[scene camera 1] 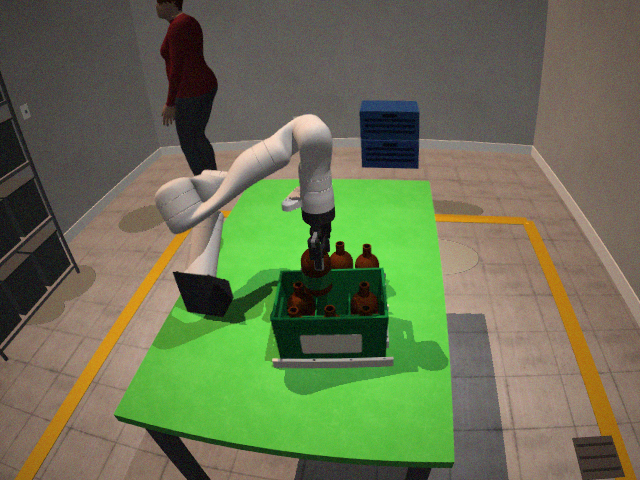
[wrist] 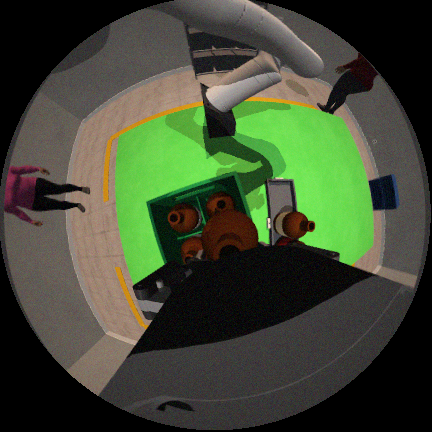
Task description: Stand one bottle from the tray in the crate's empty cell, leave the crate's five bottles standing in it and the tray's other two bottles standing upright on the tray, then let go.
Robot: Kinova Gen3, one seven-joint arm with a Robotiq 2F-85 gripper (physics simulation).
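Where they show: gripper, between the fingertips: [scene camera 1: 322, 260]; arm's base, origin of its link: [scene camera 1: 201, 276] [wrist: 216, 101].
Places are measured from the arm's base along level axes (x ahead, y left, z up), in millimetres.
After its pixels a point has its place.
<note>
My gripper [scene camera 1: 318, 258] @(y -72, x 385, z 123 mm) [wrist: 231, 253] @(y -72, x 385, z 123 mm) is shut on a brown bottle [scene camera 1: 315, 263] [wrist: 230, 232] @(y -70, x 354, z 159 mm), which looks roughly upright. It hangs over the back middle of the green crate [scene camera 1: 330, 321] @(y -203, x 412, z 45 mm) [wrist: 192, 188] @(y -113, x 273, z 45 mm); its lower end shows in front of the inner back wall. Bottles stand in the crate at back left [scene camera 1: 299, 302] @(y -92, x 316, z -2 mm), back right [scene camera 1: 364, 300] @(y -83, x 485, z 2 mm), front left [scene camera 1: 293, 311] @(y -168, x 318, z 39 mm), front middle [scene camera 1: 329, 310] @(y -160, x 405, z 39 mm) and front right [scene camera 1: 366, 311] @(y -162, x 494, z 39 mm). Two bottles [scene camera 1: 340, 258] @(y 101, x 407, z -2 mm) [scene camera 1: 366, 259] @(y 93, x 484, z 1 mm) stand upright behind the crate, on the grey tray [wrist: 281, 192] @(y 146, x 306, z -118 mm); one [wrist: 295, 225] @(y 102, x 401, z -2 mm) shows clearly in the wrist view. The cell floor is hidden.
A pale rail [scene camera 1: 333, 362] @(y -214, x 412, z -97 mm) lies along the crate's front on the green table [scene camera 1: 289, 418] @(y -378, x 323, z -123 mm). The arm's black base [scene camera 1: 204, 294] @(y -43, x 16, z -35 mm) [wrist: 220, 122] @(y -4, x 61, z -42 mm) is left of the crate. A person in red [scene camera 1: 186, 56] stands beyond the table, near blue crates [scene camera 1: 389, 134] on the floor.
</note>
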